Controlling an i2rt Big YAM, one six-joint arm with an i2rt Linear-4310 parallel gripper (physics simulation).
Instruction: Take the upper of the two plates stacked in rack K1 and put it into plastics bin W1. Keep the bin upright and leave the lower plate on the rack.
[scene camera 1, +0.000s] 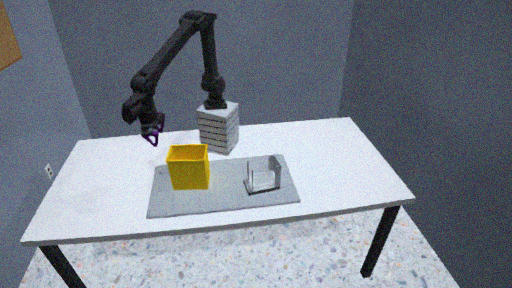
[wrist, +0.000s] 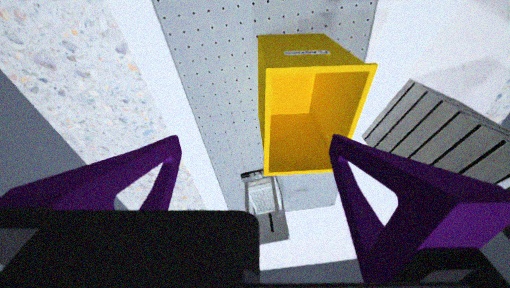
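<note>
Rack K1 (scene camera 1: 276, 168) (wrist: 279, 233), clear-sided with a dark base and a grey back panel, stands on the right part of the pegboard. Pale plates (scene camera 1: 263, 180) (wrist: 263, 199) show inside it, too blurred to tell the upper from the lower. Yellow plastics bin W1 (scene camera 1: 189, 175) (wrist: 300, 61) stands upright on the left part of the board; the part of its inside that shows in the wrist view is empty. My gripper (scene camera 1: 156, 134) (wrist: 255, 143) has purple fingers spread wide, with nothing between them. It hangs above and behind the bin's left side, away from the rack.
The grey pegboard (scene camera 1: 227, 192) (wrist: 220, 80) lies on the white table (scene camera 1: 340, 165). A striped grey pedestal (scene camera 1: 218, 130) (wrist: 435, 132) under the arm's base stands behind the board, close to the bin's back right. The speckled floor (wrist: 70, 60) shows past the table edge.
</note>
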